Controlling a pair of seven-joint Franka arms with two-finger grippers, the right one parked.
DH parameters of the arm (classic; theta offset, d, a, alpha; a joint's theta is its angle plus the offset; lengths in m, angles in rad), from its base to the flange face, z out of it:
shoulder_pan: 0 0.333 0 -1.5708
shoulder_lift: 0 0 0 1.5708
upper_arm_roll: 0 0.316 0.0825 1.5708
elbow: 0 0 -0.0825 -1.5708
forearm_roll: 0 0.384 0 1.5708
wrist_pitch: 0 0 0.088 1.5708
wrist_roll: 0 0.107 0 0
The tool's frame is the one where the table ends.
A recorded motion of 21 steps. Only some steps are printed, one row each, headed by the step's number.
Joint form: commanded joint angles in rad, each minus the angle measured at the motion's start. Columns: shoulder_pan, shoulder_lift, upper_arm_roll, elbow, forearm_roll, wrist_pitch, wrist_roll.
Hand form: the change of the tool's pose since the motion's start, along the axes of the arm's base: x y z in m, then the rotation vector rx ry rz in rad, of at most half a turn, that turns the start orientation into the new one. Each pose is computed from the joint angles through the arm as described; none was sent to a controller.
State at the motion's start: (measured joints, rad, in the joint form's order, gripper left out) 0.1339 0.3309 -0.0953 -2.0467 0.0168 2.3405 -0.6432
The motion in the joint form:
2: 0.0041 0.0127 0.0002 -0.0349 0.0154 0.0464 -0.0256
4: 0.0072 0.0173 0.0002 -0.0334 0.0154 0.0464 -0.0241
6: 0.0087 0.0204 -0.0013 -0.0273 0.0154 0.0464 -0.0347
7: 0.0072 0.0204 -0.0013 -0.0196 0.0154 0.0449 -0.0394
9: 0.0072 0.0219 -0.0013 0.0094 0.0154 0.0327 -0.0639
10: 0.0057 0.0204 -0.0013 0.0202 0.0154 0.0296 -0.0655
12: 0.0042 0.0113 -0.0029 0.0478 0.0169 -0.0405 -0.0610
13: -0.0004 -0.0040 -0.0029 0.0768 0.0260 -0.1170 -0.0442
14: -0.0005 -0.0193 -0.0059 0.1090 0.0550 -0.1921 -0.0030
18: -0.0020 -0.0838 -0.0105 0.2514 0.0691 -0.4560 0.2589
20: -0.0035 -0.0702 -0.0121 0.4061 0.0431 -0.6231 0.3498
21: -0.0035 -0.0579 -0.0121 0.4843 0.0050 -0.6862 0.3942
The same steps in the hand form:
2: -0.0076 0.0018 -0.0176 0.0093 0.0016 0.0181
4: -0.0075 0.0036 -0.0197 0.0088 0.0046 0.0198
6: -0.0056 0.0038 -0.0190 0.0085 0.0017 0.0306
7: -0.0031 0.0031 -0.0161 0.0089 -0.0044 0.0341
9: 0.0052 0.0040 -0.0063 0.0101 -0.0193 0.0595
10: 0.0085 0.0034 -0.0012 0.0106 -0.0284 0.0600
12: 0.0104 0.0022 0.0097 0.0127 0.0049 0.0514
13: 0.0116 0.0004 0.0248 0.0214 0.0369 0.0243
14: 0.0130 0.0005 0.0418 0.0437 0.0644 -0.0364
18: 0.0170 0.0016 0.1241 0.0433 0.1256 -0.2971
20: 0.0281 0.0010 0.1745 0.0068 0.1475 -0.3716
21: 0.0341 -0.0012 0.1985 -0.0347 0.1361 -0.4045

